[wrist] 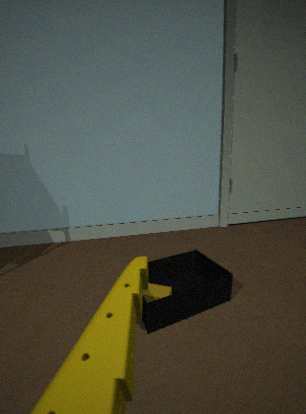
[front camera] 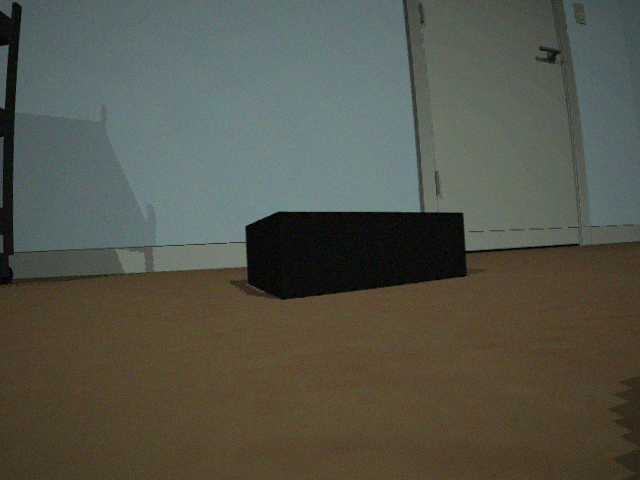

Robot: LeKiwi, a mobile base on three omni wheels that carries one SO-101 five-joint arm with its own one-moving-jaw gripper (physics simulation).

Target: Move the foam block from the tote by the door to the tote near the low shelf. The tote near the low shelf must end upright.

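Frame: origin at the arm's base, x ahead, y left, z up, level; centimetres.
Seen in the pictures: hand at its tool point: (wrist: pixel 147 268).
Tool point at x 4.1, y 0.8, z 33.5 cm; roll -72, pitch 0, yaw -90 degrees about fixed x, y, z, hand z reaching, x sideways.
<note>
Offsets run from my tool point to a thing's top centre.
The black tote by the door @(dx +50.8, dy -6.5, dz -32.4 cm) (front camera: pixel 361 253) (wrist: pixel 192 305) stands upright on the brown floor, ahead of the robot. In the wrist view part of the yellow foam block @(dx +47.7, dy +0.7, dz -37.6 cm) (wrist: pixel 160 292) shows inside the tote, just right of the jaw, which hides the tote's left part. My gripper (wrist: pixel 142 260) is open: one yellow notched jaw shows and the moving jaw is out of the picture. Its tip is drawn over the tote's left edge, with nothing held. The gripper does not show in the front view. The low shelf and the tote near it do not show in either view.
A closed door (front camera: pixel 496 129) (wrist: pixel 270 110) stands in the blue wall (front camera: pixel 258 103) (wrist: pixel 110 100) behind the tote. A dark cart (front camera: pixel 10 129) shows partly at the left edge of the front view. A jagged shadow lies on the floor at the lower right.
</note>
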